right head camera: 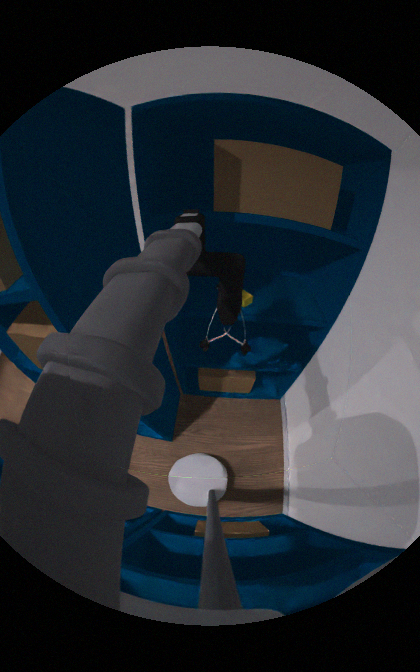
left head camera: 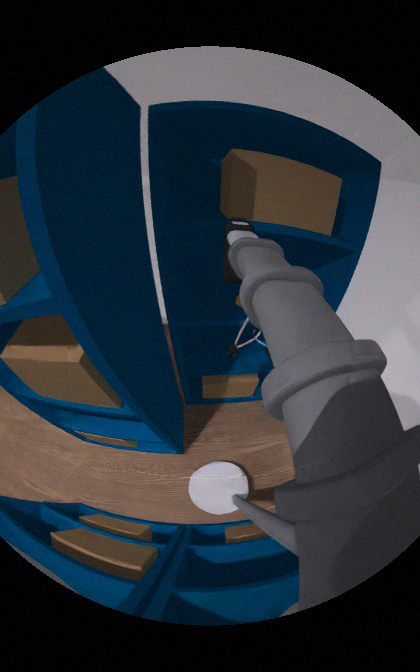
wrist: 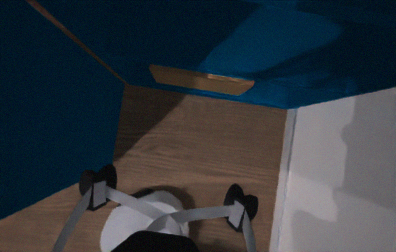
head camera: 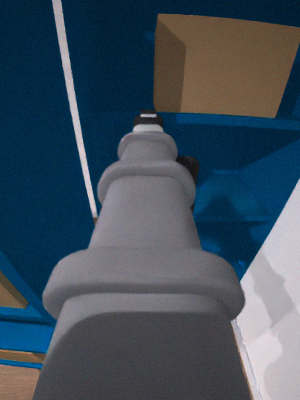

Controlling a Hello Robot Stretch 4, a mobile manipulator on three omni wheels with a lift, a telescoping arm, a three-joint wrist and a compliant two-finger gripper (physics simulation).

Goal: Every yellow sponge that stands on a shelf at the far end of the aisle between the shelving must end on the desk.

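Places are measured from the robot's base along level axes (x left, y down, z back), in metres.
Pixels of known places: gripper, fingertip midpoint: (wrist: 171, 188).
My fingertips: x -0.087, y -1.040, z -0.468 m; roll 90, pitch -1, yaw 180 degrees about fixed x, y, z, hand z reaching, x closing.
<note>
Ahead of a thing's pixels: the offset from my fingertips to its top centre.
A small yellow sponge (left head camera: 238, 300) (right head camera: 247, 298) is partly hidden: behind the arm in the left head view, and behind the dark wrist in the right head view. It is on the middle shelf (right head camera: 305, 321) of the blue unit at the end. My gripper (left head camera: 250, 348) (right head camera: 225, 346) (wrist: 171, 188) is open, its two dark fingertips wide apart with no thing between them. It points down, below the sponge in the right head view. One fingertip is hidden by the arm in the left head view. The head view does not show the sponge. The desk does not show.
A large cardboard box @[dx -0.157, dy -0.650, dz -0.443 m] (head camera: 225, 65) (left head camera: 285, 190) (right head camera: 280, 182) stands on the shelf above. A low box @[dx -0.049, dy +0.721, dz -0.442 m] (left head camera: 230, 386) (right head camera: 226, 380) (wrist: 200, 80) lies at the bottom. A white wall (right head camera: 350, 400) (wrist: 345, 175) is at the right. A white disc (left head camera: 215, 487) (right head camera: 195, 477) is over the floor.
</note>
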